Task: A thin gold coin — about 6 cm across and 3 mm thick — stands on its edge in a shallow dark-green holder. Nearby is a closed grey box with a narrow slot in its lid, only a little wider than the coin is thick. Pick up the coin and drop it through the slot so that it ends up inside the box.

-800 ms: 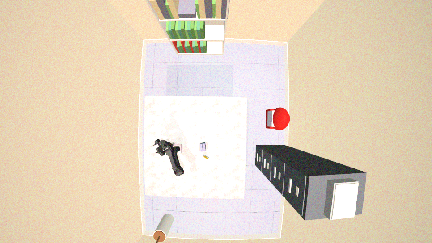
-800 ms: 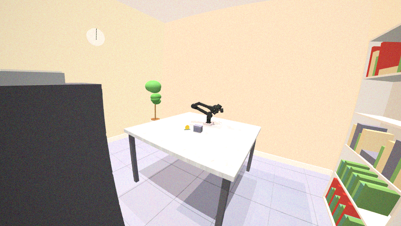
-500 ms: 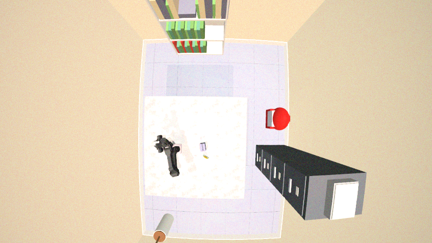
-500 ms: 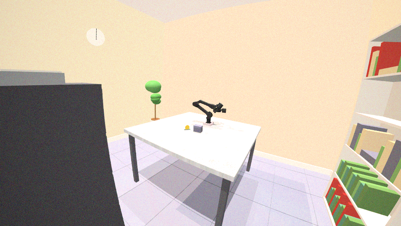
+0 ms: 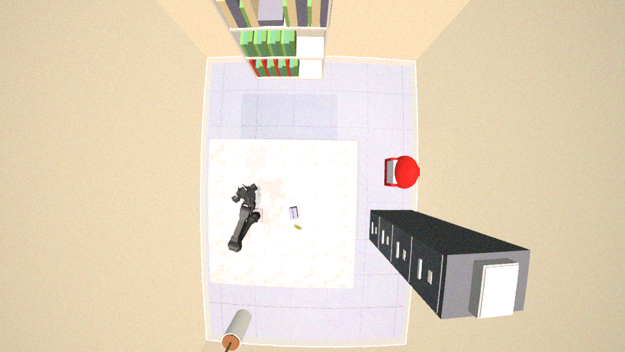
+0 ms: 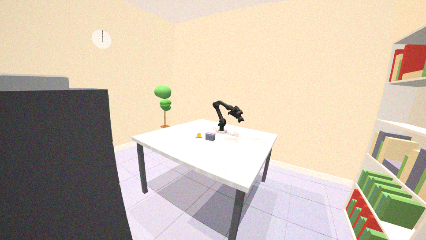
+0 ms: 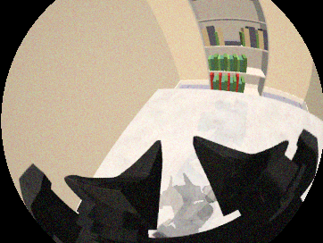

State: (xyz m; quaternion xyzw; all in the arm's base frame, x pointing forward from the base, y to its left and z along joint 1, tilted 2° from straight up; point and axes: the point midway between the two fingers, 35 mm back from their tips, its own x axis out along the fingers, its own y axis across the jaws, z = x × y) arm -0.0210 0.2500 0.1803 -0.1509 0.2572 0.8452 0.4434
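The gold coin is 380 mm ahead of my gripper tip, 400 mm to the right of it and 170 mm below it.
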